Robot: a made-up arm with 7 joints.
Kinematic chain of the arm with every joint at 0, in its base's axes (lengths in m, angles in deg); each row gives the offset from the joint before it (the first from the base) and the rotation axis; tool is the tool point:
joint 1: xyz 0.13 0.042 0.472 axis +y
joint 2: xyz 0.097 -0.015 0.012 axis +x
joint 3: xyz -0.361 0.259 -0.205 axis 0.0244 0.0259 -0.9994
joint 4: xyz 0 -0.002 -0.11 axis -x
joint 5: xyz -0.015 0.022 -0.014 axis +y
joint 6: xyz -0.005 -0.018 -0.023 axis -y
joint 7: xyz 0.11 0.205 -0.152 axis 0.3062 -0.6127 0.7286
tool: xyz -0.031 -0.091 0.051
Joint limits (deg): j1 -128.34..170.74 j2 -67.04..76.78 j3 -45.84..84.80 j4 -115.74..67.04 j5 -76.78..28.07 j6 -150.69..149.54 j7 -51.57..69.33
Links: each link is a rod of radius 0.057 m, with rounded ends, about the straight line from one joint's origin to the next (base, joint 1, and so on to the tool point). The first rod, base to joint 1, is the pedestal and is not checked.
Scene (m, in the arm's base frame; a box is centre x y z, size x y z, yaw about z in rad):
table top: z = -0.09
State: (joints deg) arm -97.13 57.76 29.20 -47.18 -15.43 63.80 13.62
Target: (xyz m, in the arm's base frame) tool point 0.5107 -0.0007 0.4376
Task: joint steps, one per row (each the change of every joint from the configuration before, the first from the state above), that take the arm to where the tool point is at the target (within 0.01 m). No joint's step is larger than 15 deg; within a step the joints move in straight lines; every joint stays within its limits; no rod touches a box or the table.
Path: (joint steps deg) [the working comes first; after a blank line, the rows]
Joints at the target: -99.44 -37.21 58.29 -24.41 -0.52 44.91 24.56
Straight joint move there: clear.

1: -0.33 -13.57 4.16 3.25 2.13 -2.70 1.56
2: -0.33 -13.56 4.15 3.25 2.13 -2.70 1.57
3: -0.33 -13.57 4.16 3.26 2.13 -2.69 1.56
4: -0.33 -13.57 4.15 3.25 2.13 -2.70 1.56
5: -0.33 -13.56 4.16 3.25 2.13 -2.70 1.57
6: -0.33 -13.57 4.15 3.25 2.13 -2.70 1.56
7: -0.33 -13.57 4.16 3.26 2.13 -2.70 1.56

